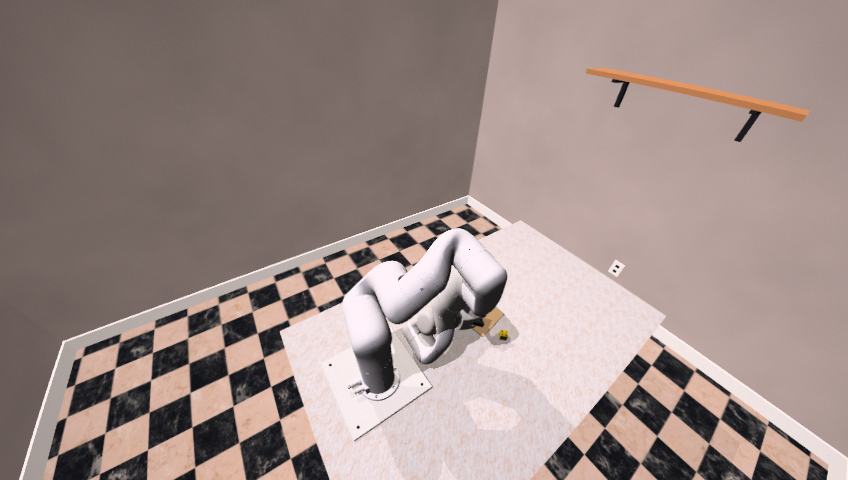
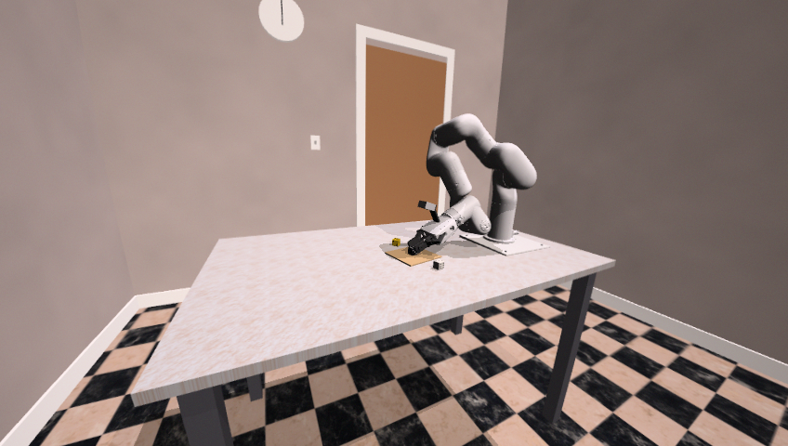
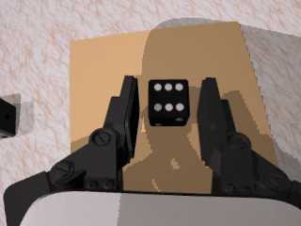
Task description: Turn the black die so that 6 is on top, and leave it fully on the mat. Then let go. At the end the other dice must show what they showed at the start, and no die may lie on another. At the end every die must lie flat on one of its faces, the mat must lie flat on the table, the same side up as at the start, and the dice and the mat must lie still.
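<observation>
Right now the black die is 2 cm ahead of my hand and 2 cm below it. From my hand the other things lie so: white die 1 cm behind, 13 cm to the left, 2 cm below; then tan mat 1 cm ahead, 3 cm below; then yellow die 3 cm ahead, 12 cm to the right, 2 cm below.
</observation>
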